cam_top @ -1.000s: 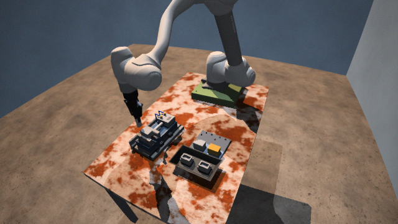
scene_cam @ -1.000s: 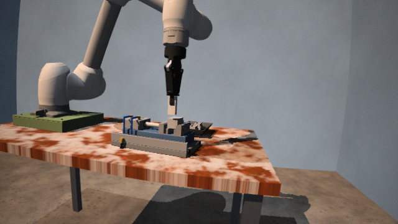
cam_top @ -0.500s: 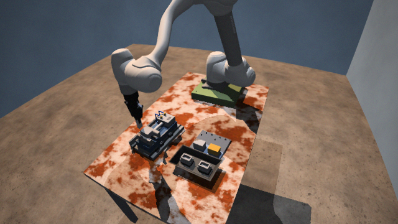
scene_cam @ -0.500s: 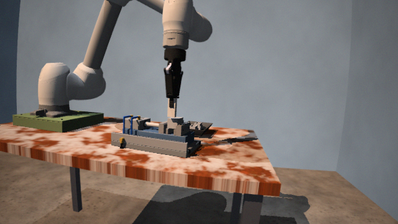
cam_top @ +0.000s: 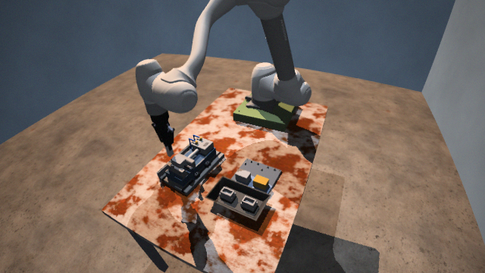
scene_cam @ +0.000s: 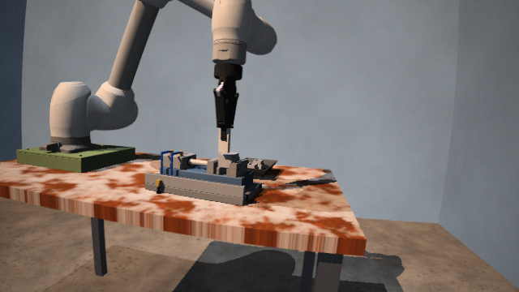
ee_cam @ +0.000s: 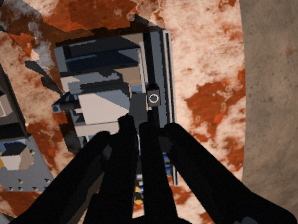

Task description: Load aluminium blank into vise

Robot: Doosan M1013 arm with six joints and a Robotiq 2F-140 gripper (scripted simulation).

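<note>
Now: hand 90 mm past the piston rod, 80 mm above it and 60 mm to the right of it. Also, from my hand: infeed plate 360 mm to the left, 150 mm below, 140 mm behind; vise 120 mm below, 70 mm behind, 50 mm to the left; aluminium blank 320 mm to the left, 130 mm below, 100 mm behind.
</note>
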